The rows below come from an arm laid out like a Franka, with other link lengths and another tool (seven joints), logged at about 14 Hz.
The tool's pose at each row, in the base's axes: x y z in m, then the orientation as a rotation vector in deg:
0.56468, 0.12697, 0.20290, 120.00, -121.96, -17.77
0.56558, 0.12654, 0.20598, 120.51, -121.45, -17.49
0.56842, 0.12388, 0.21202, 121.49, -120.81, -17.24
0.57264, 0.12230, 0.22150, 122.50, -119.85, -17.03
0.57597, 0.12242, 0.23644, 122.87, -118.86, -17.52
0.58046, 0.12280, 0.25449, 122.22, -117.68, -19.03
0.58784, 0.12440, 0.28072, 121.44, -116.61, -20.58
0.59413, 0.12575, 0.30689, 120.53, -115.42, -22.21
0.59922, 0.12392, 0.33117, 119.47, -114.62, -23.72
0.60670, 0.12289, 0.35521, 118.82, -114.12, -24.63
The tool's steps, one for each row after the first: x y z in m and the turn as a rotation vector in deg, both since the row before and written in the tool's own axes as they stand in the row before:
0.00027, -0.00013, -0.00322, 0.10, 0.21, -0.46
0.00236, -0.00131, -0.00666, 0.26, 0.07, -0.76
0.00115, -0.00185, -0.01027, 0.10, 0.19, -0.91
-0.00075, 0.00024, -0.01529, -0.53, 0.09, -0.62
-0.00110, -0.00001, -0.01857, -1.57, 0.03, -0.23
-0.00261, -0.00014, -0.02717, -1.59, -0.02, -0.12
-0.00240, 0.00164, -0.02679, -1.76, 0.03, -0.11
0.00083, 0.00314, -0.02466, -1.58, -0.07, 0.14
0.00010, 0.00145, -0.02516, -0.97, -0.04, 0.08

